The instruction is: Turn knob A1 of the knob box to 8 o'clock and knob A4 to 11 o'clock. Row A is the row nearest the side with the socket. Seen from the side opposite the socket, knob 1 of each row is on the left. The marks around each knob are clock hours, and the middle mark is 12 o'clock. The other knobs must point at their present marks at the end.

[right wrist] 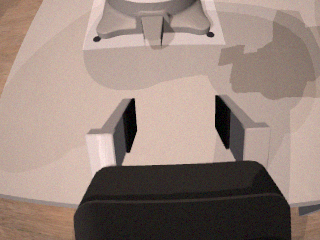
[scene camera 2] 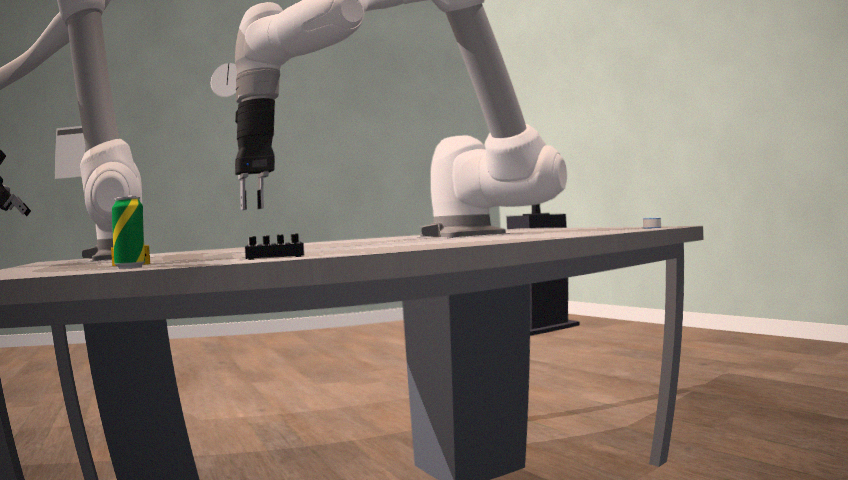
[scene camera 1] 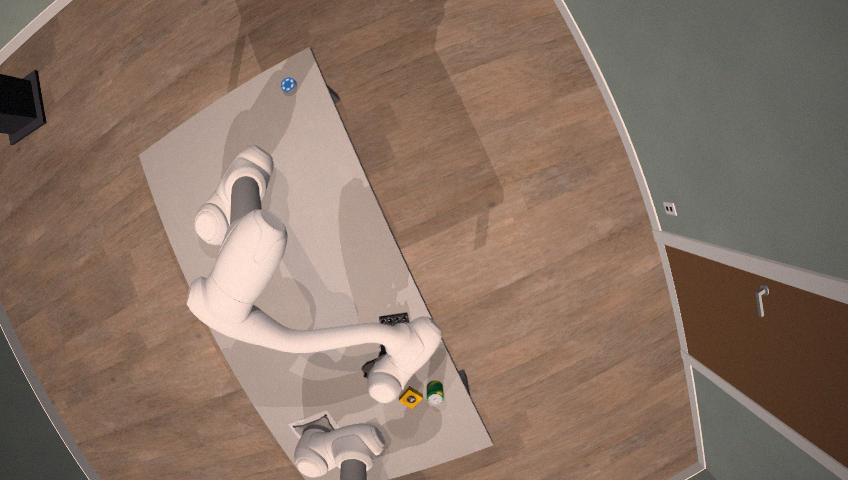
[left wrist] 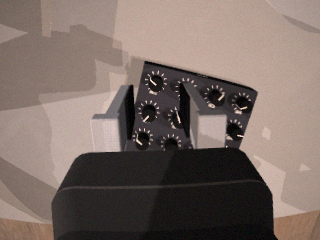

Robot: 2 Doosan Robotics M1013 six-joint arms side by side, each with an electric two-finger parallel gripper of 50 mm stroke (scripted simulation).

Observation:
In view: the left gripper (scene camera 2: 252,209), the right gripper (right wrist: 175,113) and a can (scene camera 2: 127,213).
The left gripper also shows in the left wrist view (left wrist: 156,100). The right wrist view does not show the can: it is out of frame. The left wrist view does not show the can: it is out of frame.

